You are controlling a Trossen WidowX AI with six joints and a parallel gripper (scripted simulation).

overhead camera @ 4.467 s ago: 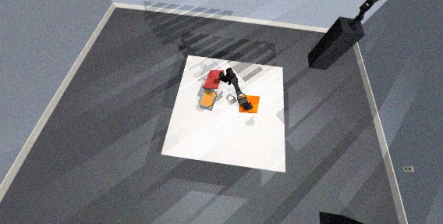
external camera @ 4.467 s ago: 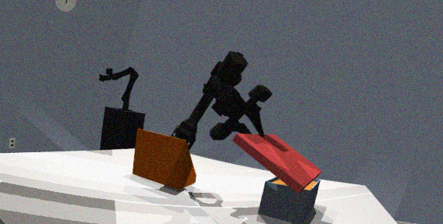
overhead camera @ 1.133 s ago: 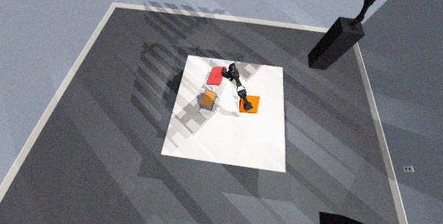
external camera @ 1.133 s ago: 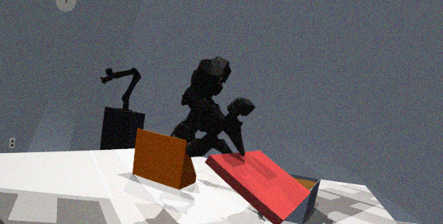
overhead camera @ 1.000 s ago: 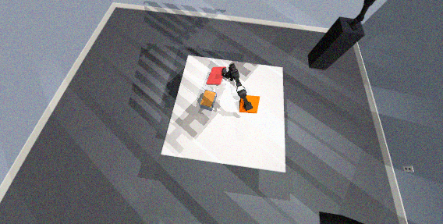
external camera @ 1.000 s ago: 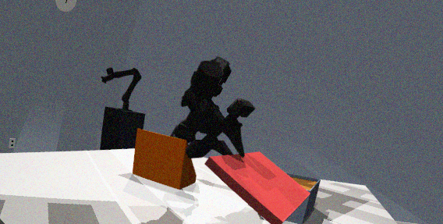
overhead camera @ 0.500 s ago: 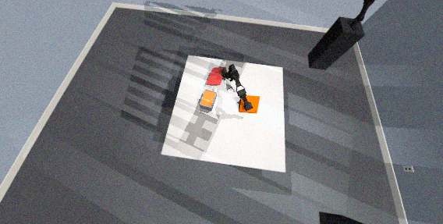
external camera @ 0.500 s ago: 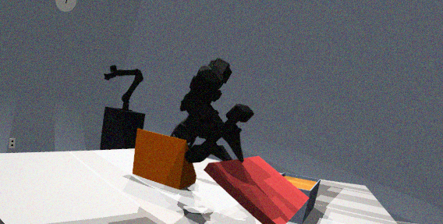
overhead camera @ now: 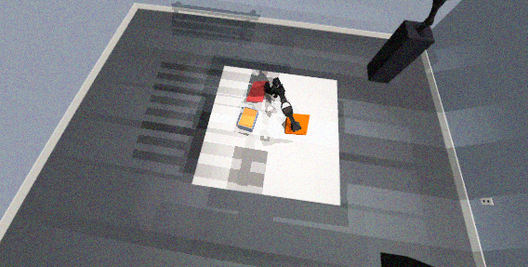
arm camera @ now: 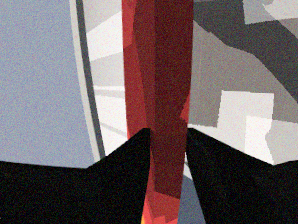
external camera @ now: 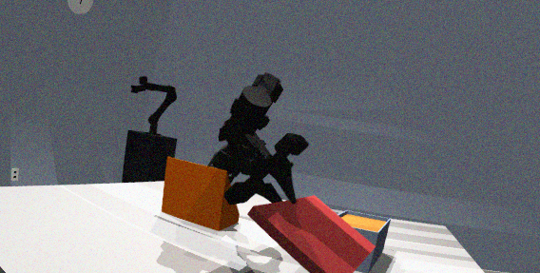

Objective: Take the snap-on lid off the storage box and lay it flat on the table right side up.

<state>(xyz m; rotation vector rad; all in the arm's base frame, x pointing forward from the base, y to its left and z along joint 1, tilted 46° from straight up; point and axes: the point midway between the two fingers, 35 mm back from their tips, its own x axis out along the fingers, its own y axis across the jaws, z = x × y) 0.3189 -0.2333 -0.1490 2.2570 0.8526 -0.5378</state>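
My gripper tip is now 7 cm short of the red lid, 1 cm to the left of it and 3 cm above it. The rest, counted from my gripper tip: storage box: 12 cm ahead, 28 cm to the left, 11 cm below.
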